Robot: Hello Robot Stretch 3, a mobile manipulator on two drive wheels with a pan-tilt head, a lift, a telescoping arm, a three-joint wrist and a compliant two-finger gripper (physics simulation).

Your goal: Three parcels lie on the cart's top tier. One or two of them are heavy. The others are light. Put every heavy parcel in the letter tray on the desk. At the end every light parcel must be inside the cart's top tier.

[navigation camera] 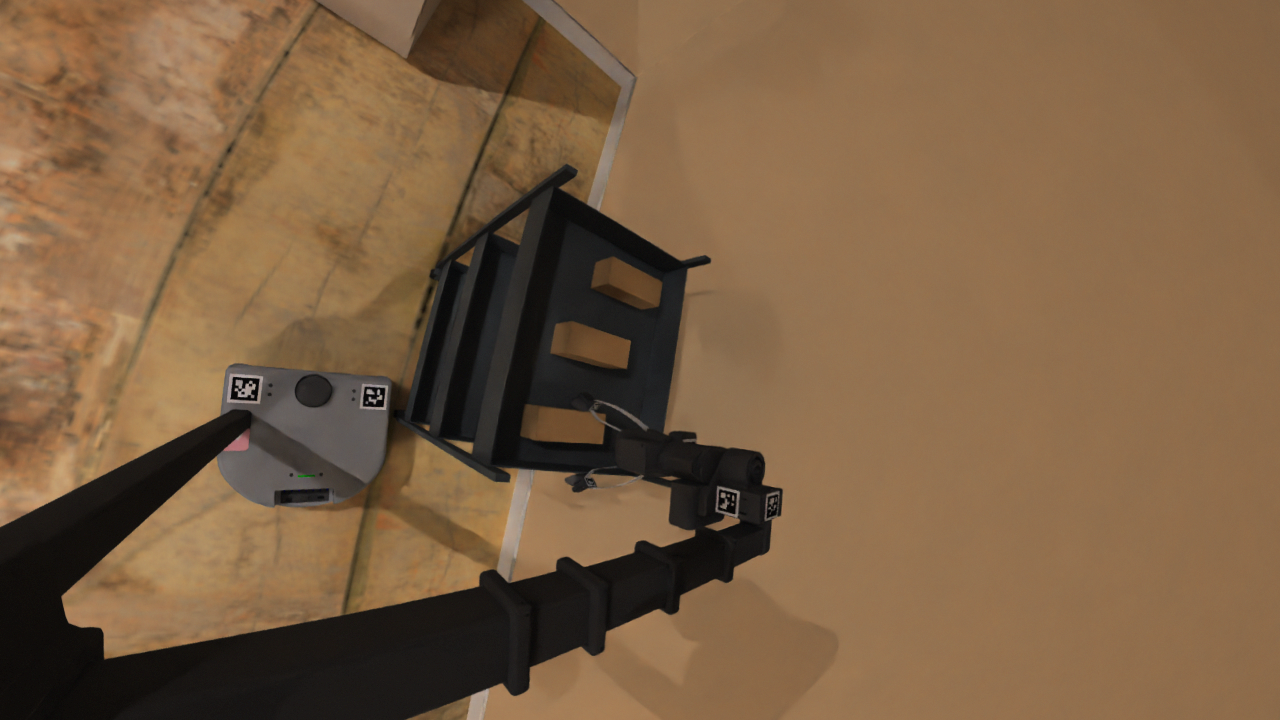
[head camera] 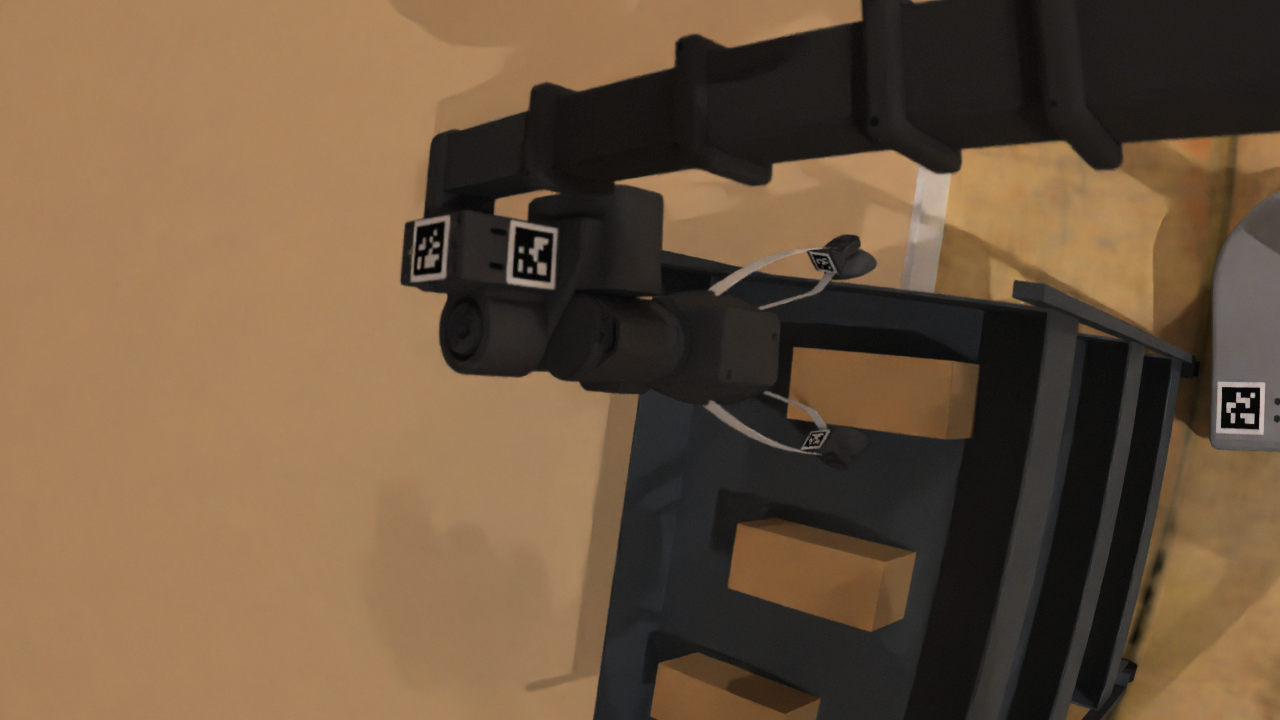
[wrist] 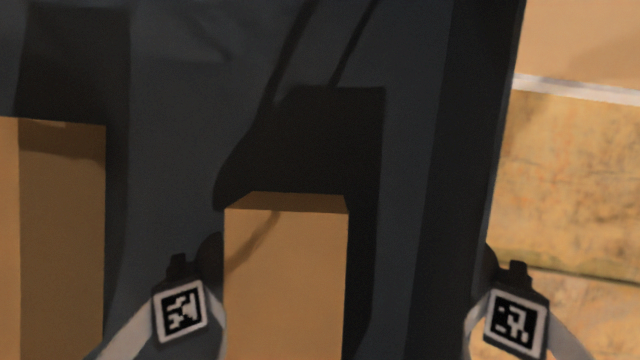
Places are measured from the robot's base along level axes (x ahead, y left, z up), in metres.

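Pixels of known places: gripper, fingertip midpoint: (navigation camera: 573, 440) (head camera: 859, 352); robot's base, link origin: (navigation camera: 314, 389).
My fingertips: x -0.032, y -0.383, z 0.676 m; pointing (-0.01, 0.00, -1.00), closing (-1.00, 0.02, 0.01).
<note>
For each thing: its middle in the pictures, then the offset to it from my fingertips. Level surfaces: height alone.
- dark top tier, surface height: 0.013 m down
- near-end parcel, body centre: (head camera: 883, 392) (navigation camera: 564, 424) 0.029 m left, 0.029 m ahead, 0.013 m up
- middle parcel, body centre: (head camera: 820, 571) (navigation camera: 592, 346) 0.015 m right, 0.165 m ahead, 0.013 m up
- far parcel, body centre: (head camera: 733, 708) (navigation camera: 627, 284) 0.087 m right, 0.295 m ahead, 0.013 m up
Three brown box parcels lie apart on the dark top tier (head camera: 805, 495) (navigation camera: 572, 386) (wrist: 460, 100) of the cart. The near-end parcel (head camera: 877, 389) (navigation camera: 563, 425) (wrist: 285, 285) is beside the side rim. The middle parcel (head camera: 810, 573) (navigation camera: 590, 346) (wrist: 60, 225) and the far parcel (head camera: 716, 698) (navigation camera: 626, 282) follow along the tier. My gripper (head camera: 845, 352) (navigation camera: 580, 442) (wrist: 342, 261) is open at the near-end parcel. In the wrist view, one fingertip is close to the parcel's left side; the other is farther off, at the tier's outer rim. The desk and letter tray do not show.
The cart's lower tiers (head camera: 1102, 447) (navigation camera: 478, 340) show beside the top tier. My grey base (head camera: 1248, 313) (navigation camera: 304, 447) stands close to the cart. My extended arm (head camera: 805, 94) (navigation camera: 429, 626) runs past the cart's near end. A wall rises behind the cart. A pale block (navigation camera: 384, 16) stands at the top left.
</note>
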